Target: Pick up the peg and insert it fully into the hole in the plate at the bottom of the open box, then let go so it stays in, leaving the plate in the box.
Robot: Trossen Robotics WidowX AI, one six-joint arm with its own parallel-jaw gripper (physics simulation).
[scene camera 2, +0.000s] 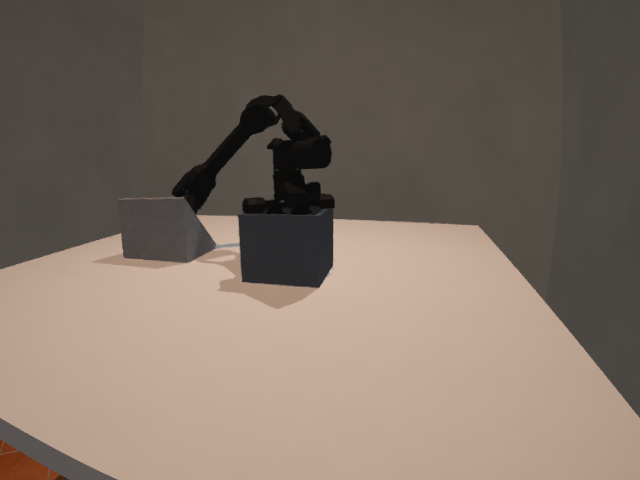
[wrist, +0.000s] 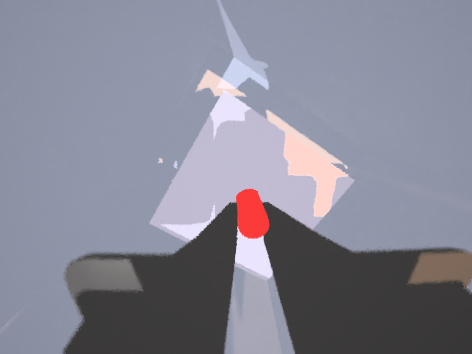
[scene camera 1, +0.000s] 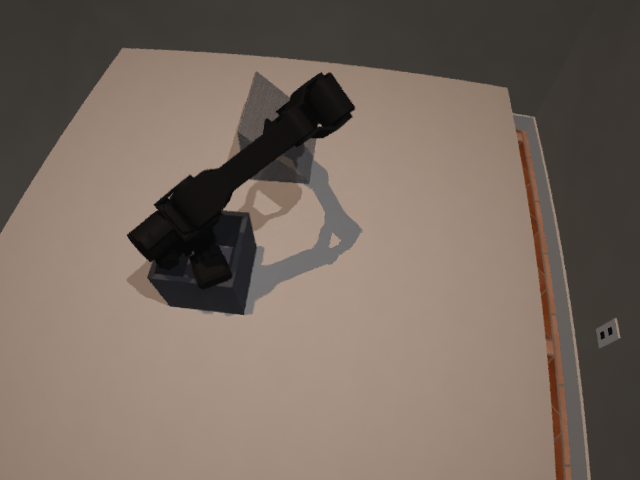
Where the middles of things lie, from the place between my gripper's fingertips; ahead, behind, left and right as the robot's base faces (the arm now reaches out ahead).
Scene:
Now: the dark box point(scene camera 2: 294, 250) right at my hand. Also, from my hand: pale plate point(wrist: 237, 149): 3 cm below; then red peg point(wrist: 253, 222): 2 cm below.

